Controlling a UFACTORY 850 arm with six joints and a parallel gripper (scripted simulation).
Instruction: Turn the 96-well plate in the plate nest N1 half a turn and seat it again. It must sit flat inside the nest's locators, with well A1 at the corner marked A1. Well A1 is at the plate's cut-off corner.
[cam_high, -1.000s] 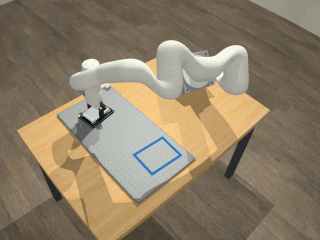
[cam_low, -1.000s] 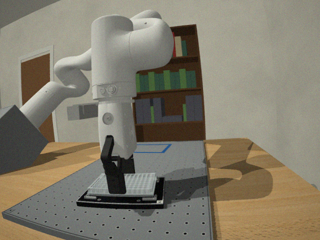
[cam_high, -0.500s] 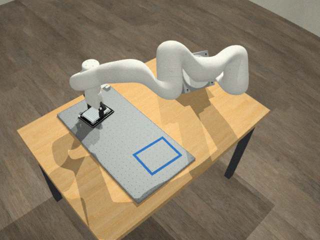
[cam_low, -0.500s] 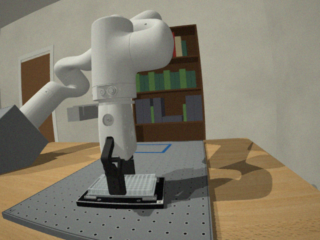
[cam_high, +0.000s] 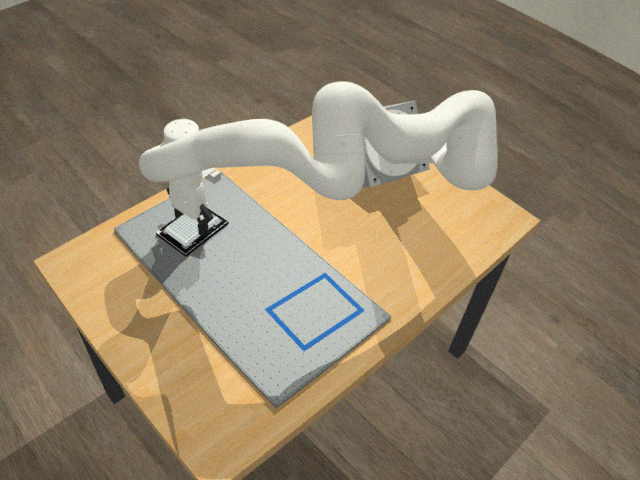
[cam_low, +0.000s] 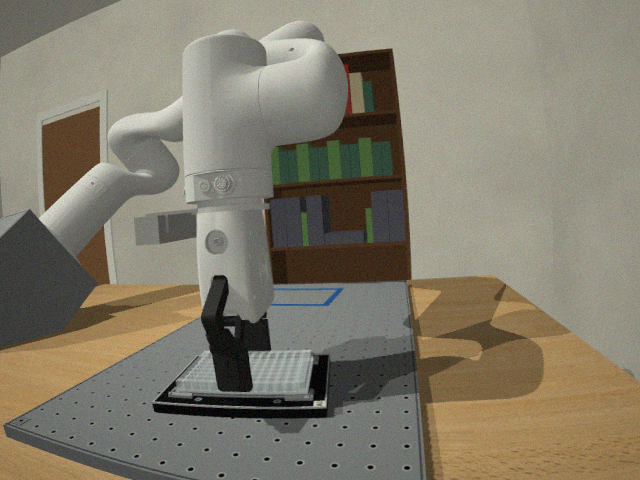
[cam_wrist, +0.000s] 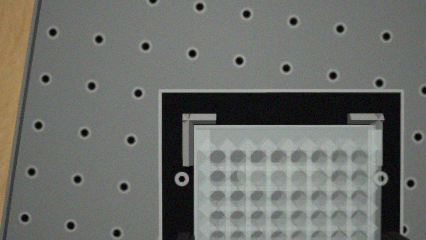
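Right now my hand is 1 cm above the 96-well plate. Also, from my hand: A1 corner mark: 8 cm ahead, 4 cm to the right, 2 cm below; black plate nest N1: 3 cm below.
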